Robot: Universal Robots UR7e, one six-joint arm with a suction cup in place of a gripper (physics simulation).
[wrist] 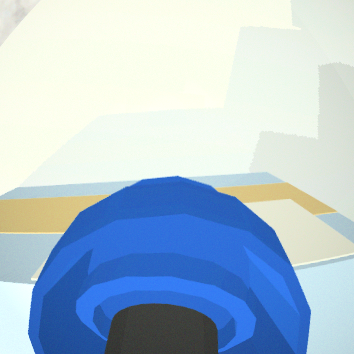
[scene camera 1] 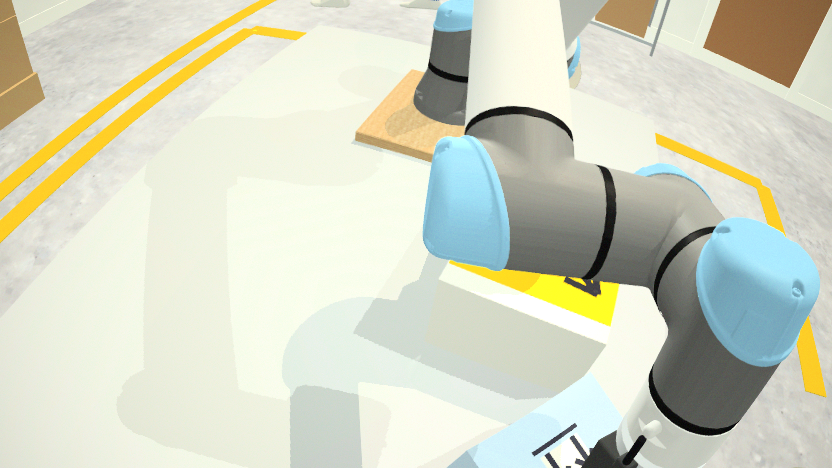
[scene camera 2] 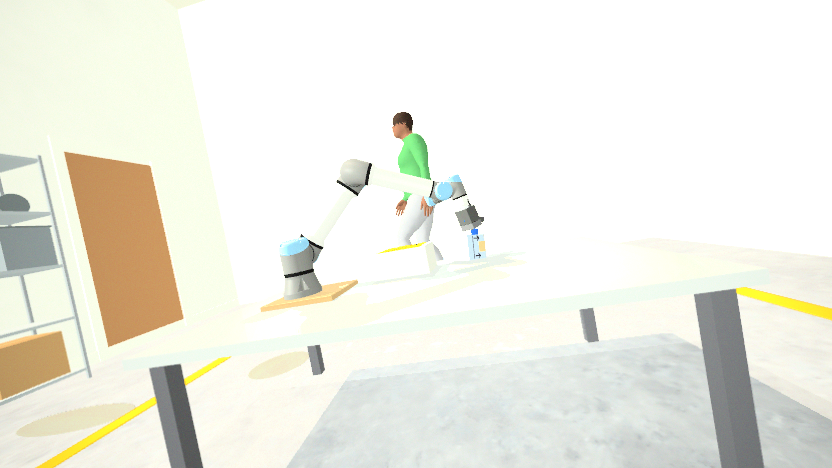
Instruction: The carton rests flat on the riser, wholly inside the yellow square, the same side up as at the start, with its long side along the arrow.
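Note:
The light blue carton (scene camera 1: pixel 517 445) (scene camera 2: pixel 476 247) (wrist: pixel 325 280), with an orange band and a pale label, is beyond the riser (scene camera 1: pixel 512 343) (scene camera 2: pixel 405 264), toward the camera in scene camera 1. Part of the carton is cut off there. The yellow square (scene camera 1: pixel 581 303) (scene camera 2: pixel 401 248) covers the riser's top; the arm hides much of it and of its dark arrow (scene camera 1: pixel 584 286). My blue suction cup (scene camera 2: pixel 474 231) (wrist: pixel 170 235) is pressed on the carton's upper face and holds it by suction. The cup is hidden in scene camera 1. Whether the carton's underside touches the table is unclear.
The white table (scene camera 1: pixel 87 349) (scene camera 2: pixel 610 279) carries the riser and the arm's wooden base board (scene camera 1: pixel 395 125) (scene camera 2: pixel 325 295). The forearm and wrist pass above the riser in scene camera 1. A person in green (scene camera 2: pixel 414 154) is behind the table. A shelf unit (scene camera 2: pixel 51 215) stands left.

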